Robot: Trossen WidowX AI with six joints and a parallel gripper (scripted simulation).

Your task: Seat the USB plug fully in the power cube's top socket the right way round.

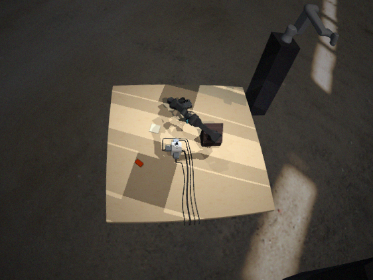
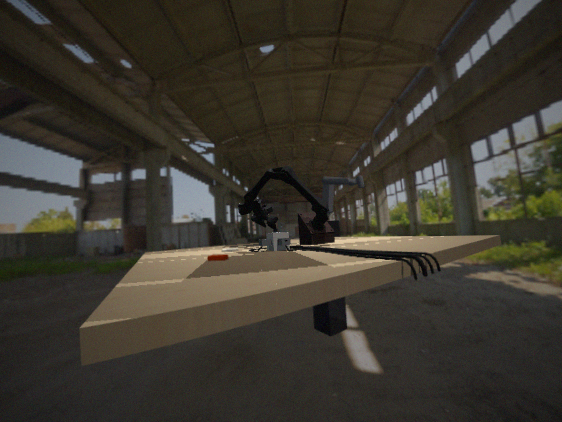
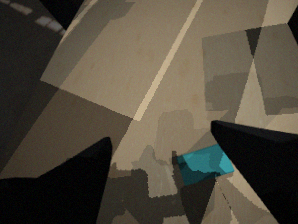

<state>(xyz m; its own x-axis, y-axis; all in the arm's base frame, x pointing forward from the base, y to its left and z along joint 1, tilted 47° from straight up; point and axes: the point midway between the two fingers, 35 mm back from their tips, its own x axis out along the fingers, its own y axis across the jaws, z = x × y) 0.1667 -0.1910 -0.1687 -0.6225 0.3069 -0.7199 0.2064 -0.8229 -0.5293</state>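
Right now my gripper tip is 15 cm short of the black USB plug, 31 cm to the right of it and 1 cm above it. The rest, counted from my gripper tip: cyan block: 1 cm ahead, 4 cm to the left, 9 cm below; then orange block: 45 cm ahead, 41 cm to the left, 9 cm below; then cream block: 30 cm ahead, 10 cm to the left, 10 cm below.
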